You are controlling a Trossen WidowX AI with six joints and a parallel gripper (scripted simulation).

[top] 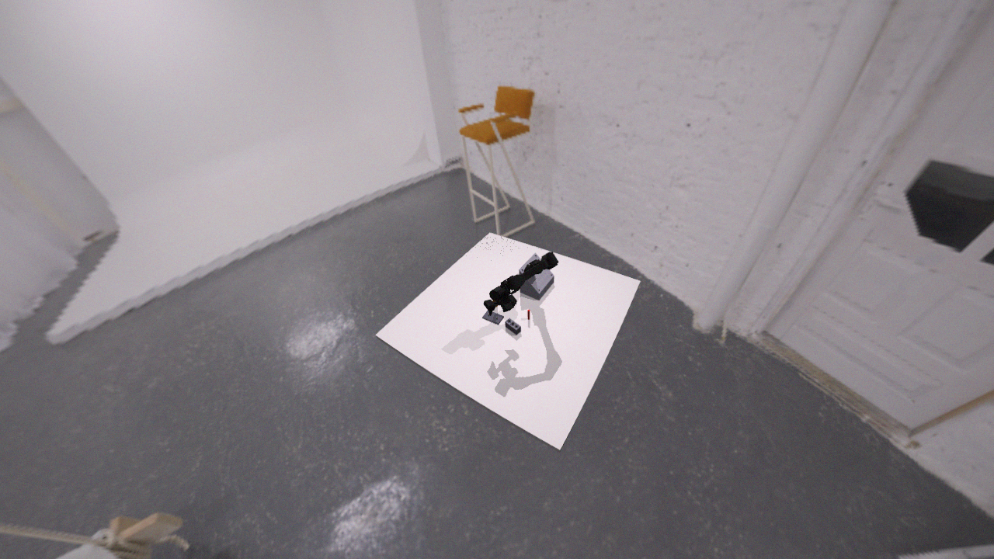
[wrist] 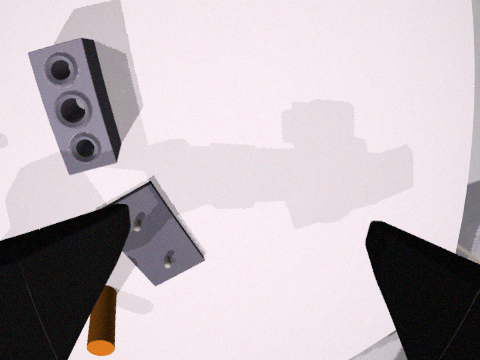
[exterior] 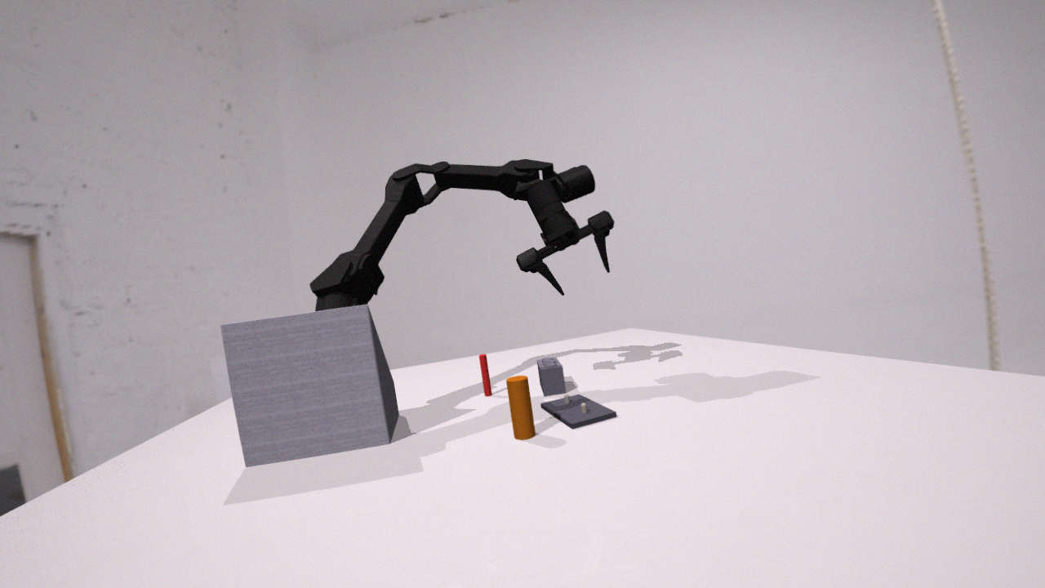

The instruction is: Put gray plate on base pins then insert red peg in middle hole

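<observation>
My gripper tip is now 7 cm past the gray plate, 6 cm to the right of it and 15 cm above it. Round my gripper tip: orange cylinder (20 cm behind, 13 cm to the right, 15 cm below); red peg (18 cm behind, 12 cm to the left, 15 cm below); dark flat base (10 cm behind, 10 cm to the right, 18 cm below).
</observation>
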